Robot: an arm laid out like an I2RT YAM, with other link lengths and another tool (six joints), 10 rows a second.
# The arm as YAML. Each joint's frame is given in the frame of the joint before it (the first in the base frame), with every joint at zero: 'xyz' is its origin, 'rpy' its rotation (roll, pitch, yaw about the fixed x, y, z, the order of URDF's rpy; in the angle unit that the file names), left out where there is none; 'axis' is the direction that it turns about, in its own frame. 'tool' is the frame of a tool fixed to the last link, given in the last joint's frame.
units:
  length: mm
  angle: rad
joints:
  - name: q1
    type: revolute
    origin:
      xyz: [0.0, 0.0, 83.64]
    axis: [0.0, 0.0, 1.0]
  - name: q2
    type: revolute
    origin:
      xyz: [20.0, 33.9, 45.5]
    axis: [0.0, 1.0, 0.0]
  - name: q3
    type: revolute
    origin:
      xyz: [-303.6, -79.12, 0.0]
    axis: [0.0, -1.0, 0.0]
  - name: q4
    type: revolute
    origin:
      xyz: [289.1, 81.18, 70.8]
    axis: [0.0, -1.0, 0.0]
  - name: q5
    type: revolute
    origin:
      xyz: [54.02, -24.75, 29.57]
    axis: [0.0, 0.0, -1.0]
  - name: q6
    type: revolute
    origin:
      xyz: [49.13, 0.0, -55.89]
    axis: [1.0, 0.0, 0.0]
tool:
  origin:
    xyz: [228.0, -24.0, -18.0]
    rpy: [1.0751, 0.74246, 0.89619]
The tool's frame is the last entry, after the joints.
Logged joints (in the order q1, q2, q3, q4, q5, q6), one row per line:
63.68 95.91 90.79 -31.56 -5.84 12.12
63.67 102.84 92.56 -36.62 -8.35 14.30
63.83 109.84 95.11 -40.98 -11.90 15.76
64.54 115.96 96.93 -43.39 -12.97 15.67
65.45 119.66 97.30 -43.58 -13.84 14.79
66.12 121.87 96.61 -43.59 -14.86 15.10
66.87 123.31 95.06 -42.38 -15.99 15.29
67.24 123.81 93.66 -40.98 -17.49 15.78
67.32 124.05 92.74 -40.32 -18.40 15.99
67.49 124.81 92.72 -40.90 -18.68 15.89
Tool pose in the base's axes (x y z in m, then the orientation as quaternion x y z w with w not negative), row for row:
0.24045 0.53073 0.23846 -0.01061 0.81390 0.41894 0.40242
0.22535 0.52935 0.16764 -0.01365 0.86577 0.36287 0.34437
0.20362 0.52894 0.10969 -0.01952 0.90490 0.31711 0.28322
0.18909 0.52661 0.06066 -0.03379 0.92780 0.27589 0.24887
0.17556 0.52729 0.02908 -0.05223 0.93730 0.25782 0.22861
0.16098 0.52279 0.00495 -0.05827 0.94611 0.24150 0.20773
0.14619 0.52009 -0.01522 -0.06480 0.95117 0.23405 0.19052
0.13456 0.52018 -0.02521 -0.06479 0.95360 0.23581 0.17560
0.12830 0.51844 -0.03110 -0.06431 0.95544 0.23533 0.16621
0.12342 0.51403 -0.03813 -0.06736 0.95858 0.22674 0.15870
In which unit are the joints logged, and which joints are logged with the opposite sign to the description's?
The joints are logged in degrees. Opposite sign: none.
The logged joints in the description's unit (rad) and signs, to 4 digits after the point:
1.1114 1.6739 1.5846 -0.5508 -0.1019 0.2115
1.1113 1.7949 1.6155 -0.6391 -0.1457 0.2496
1.1140 1.9171 1.6600 -0.7152 -0.2077 0.2751
1.1264 2.0239 1.6917 -0.7573 -0.2264 0.2735
1.1423 2.0885 1.6982 -0.7606 -0.2416 0.2581
1.1540 2.1270 1.6862 -0.7608 -0.2594 0.2635
1.1671 2.1522 1.6591 -0.7397 -0.2791 0.2669
1.1736 2.1609 1.6347 -0.7152 -0.3053 0.2754
1.1750 2.1651 1.6186 -0.7037 -0.3211 0.2791
1.1779 2.1783 1.6183 -0.7138 -0.3260 0.2773

